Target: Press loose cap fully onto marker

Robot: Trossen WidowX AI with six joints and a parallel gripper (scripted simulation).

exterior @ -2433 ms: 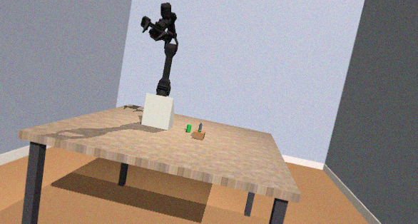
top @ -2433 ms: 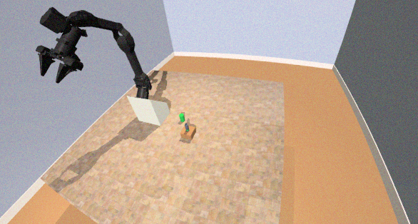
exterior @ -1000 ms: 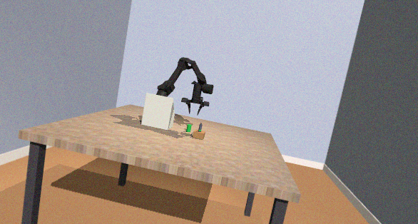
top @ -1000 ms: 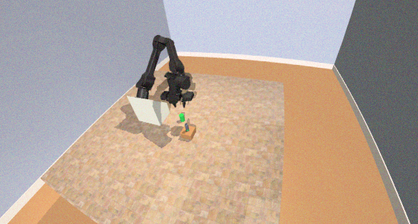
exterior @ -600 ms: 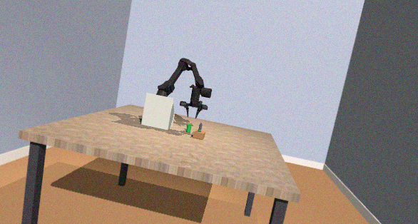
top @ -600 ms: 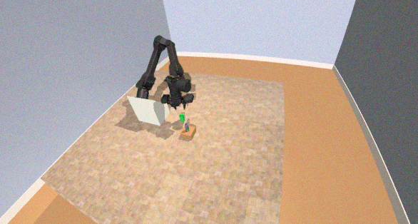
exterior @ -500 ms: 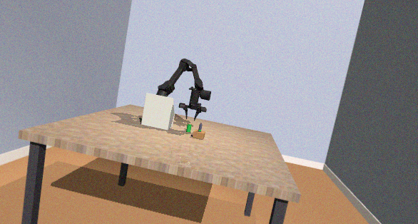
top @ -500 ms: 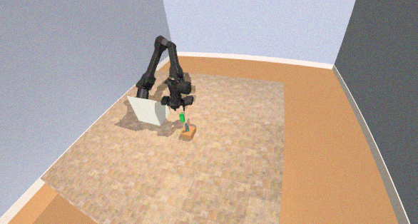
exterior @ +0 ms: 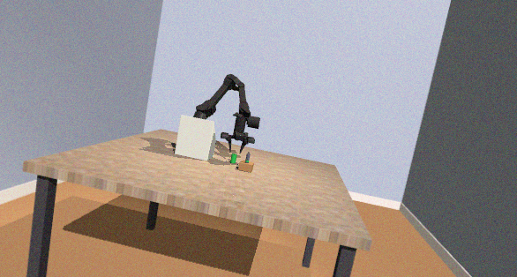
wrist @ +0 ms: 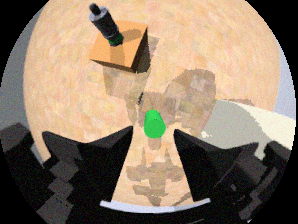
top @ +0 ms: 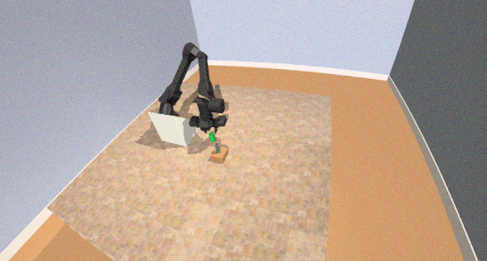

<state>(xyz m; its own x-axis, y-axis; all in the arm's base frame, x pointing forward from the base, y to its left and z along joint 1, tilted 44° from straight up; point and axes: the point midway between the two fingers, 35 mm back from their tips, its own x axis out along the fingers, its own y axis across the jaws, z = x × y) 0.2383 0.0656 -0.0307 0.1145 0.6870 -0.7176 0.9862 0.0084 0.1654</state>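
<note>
Now: the green cap 3 cm below my gripper tip. Also, from my gripper tip: tan holder block: 11 cm to the right, 7 cm ahead, 4 cm below.
</note>
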